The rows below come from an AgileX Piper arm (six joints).
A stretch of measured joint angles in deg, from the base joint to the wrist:
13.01 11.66 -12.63 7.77 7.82 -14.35
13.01 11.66 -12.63 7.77 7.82 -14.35
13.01 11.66 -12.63 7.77 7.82 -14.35
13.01 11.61 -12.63 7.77 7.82 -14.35
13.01 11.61 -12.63 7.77 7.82 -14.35
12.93 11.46 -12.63 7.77 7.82 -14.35
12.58 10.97 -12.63 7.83 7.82 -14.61
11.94 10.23 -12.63 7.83 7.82 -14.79
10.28 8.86 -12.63 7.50 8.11 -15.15
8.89 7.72 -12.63 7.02 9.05 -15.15
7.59 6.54 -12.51 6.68 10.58 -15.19
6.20 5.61 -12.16 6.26 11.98 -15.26
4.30 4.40 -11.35 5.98 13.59 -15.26
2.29 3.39 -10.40 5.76 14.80 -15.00
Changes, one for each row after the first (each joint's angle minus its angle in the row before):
0.00 0.00 0.00 0.00 0.00 0.00
0.00 0.00 0.00 0.00 0.00 0.00
0.00 -0.05 0.00 0.00 0.00 0.00
0.00 0.00 0.00 0.00 0.00 0.00
-0.08 -0.15 0.00 0.00 0.00 0.00
-0.35 -0.49 0.00 0.06 0.00 -0.26
-0.64 -0.74 0.00 0.00 0.00 -0.18
-1.66 -1.37 0.00 -0.33 0.29 -0.36
-1.39 -1.14 0.00 -0.48 0.94 0.00
-1.30 -1.18 0.12 -0.34 1.53 -0.04
-1.39 -0.93 0.35 -0.42 1.40 -0.07
-1.90 -1.21 0.81 -0.28 1.61 0.00
-2.01 -1.01 0.95 -0.22 1.21 0.26

